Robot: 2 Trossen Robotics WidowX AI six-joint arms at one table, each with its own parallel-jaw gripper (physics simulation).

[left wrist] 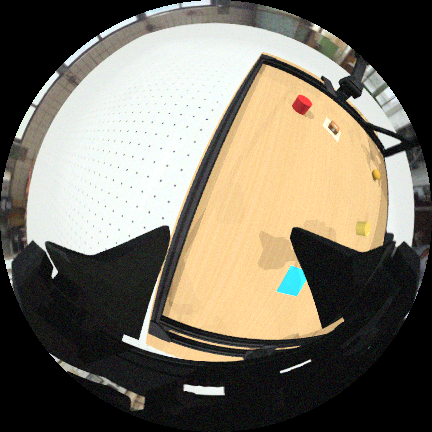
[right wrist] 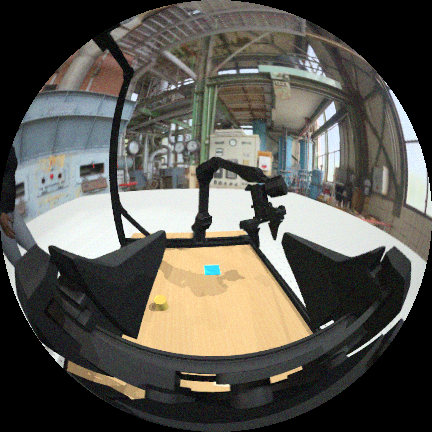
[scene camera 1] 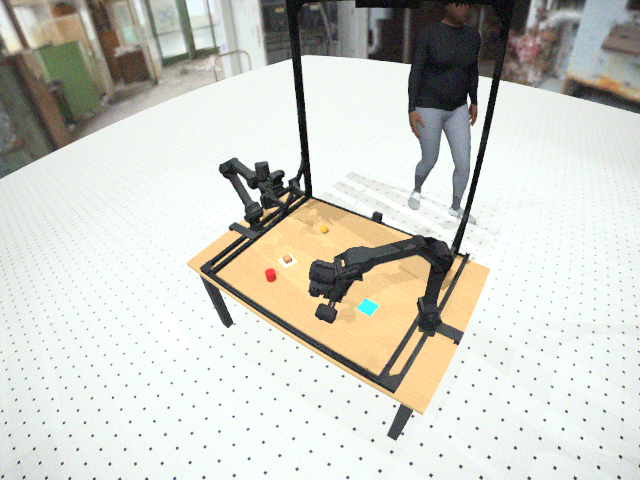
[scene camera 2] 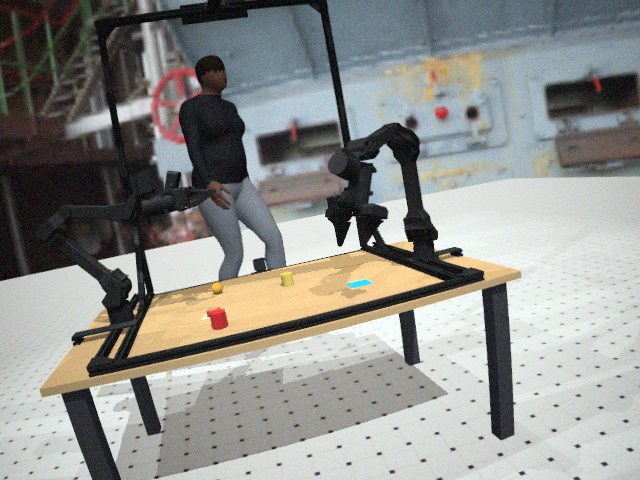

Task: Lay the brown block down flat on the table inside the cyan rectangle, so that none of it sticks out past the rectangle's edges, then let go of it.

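Places are measured from the left arm's base along level axes (x back, y right, z up), in millimetres.
Pixels of known places: left gripper, fingertip midpoint: [left wrist: 233, 232] [right wrist: 266, 243] [scene camera 2: 350, 246]; right gripper, fingertip midpoint: [right wrist: 226, 237] [scene camera 1: 294, 199] [scene camera 2: 214, 191]; left arm's base, origin of the base link: [left wrist: 255, 354] [right wrist: 200, 238] [scene camera 1: 427, 325] [scene camera 2: 425, 258]; right arm's base, origin of the base link: [left wrist: 339, 96] [scene camera 1: 256, 228] [scene camera 2: 122, 322].
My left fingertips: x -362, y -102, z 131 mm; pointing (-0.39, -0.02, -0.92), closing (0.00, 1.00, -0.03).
Ahead of a thing's pixels: the offset from my left fingertips to its top centre. "spot": to the spot under its first point.
The brown block @[dx -275, dy +320, dz -131 mm] [scene camera 1: 287, 257] [scene camera 2: 212, 311] [left wrist: 333, 126] is small and rests on a white square @[spot: dx -291, dy +298, dz -149 mm] [scene camera 1: 282, 263] [left wrist: 331, 135]; in scene camera 2 the red cylinder partly hides it. The cyan rectangle @[spot: dx +123, dy +156, dz -149 mm] [scene camera 1: 367, 306] [scene camera 2: 359, 283] [left wrist: 290, 281] [right wrist: 212, 270] lies bare on the table; a finger covers one corner in the left wrist view. My left gripper [scene camera 2: 352, 237] [left wrist: 233, 232] is open and empty, raised above the table and well away from the block. My right gripper [right wrist: 226, 237] is open and empty, held high at the left in scene camera 2, away from the block.
A red cylinder @[dx -304, dy +200, dz -108 mm] [scene camera 1: 270, 274] [scene camera 2: 218, 318] [left wrist: 302, 104] stands near the block. A small orange ball @[dx -171, dy +550, dz -111 mm] [scene camera 1: 324, 228] [scene camera 2: 217, 288] [left wrist: 376, 174] and a yellow cylinder @[dx +15, dy +390, dz -111 mm] [scene camera 2: 286, 279] [left wrist: 363, 228] [right wrist: 160, 302] are farther back. A black frame [scene camera 2: 248, 333] borders the table.
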